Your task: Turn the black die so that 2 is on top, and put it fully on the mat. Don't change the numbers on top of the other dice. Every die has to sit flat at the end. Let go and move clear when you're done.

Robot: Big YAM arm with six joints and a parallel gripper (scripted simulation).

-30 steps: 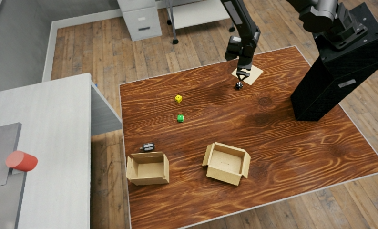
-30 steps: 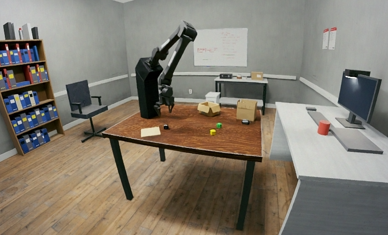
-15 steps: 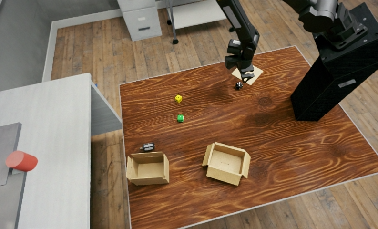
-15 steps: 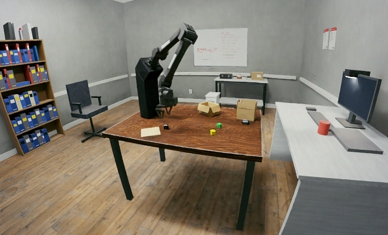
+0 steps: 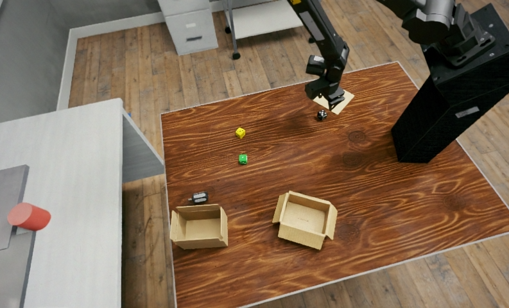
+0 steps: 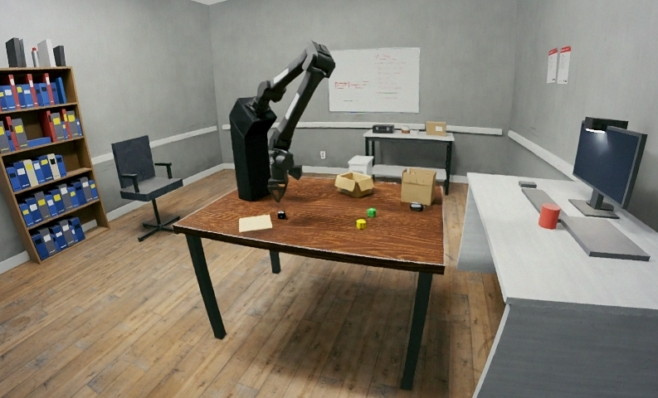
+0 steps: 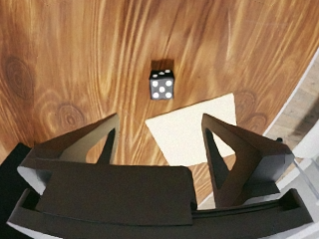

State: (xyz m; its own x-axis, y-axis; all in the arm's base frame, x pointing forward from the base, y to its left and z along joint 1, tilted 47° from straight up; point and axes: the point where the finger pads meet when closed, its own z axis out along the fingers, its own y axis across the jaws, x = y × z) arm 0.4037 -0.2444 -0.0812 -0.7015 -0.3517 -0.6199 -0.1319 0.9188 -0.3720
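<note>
Now: the black die 80 mm below my hand. Also, from my hand: yellow die 370 mm ahead, 30 mm to the right, 80 mm below; mat 90 mm behind, 80 mm to the right, 100 mm below; green die 390 mm ahead, 100 mm to the left, 80 mm below.
</note>
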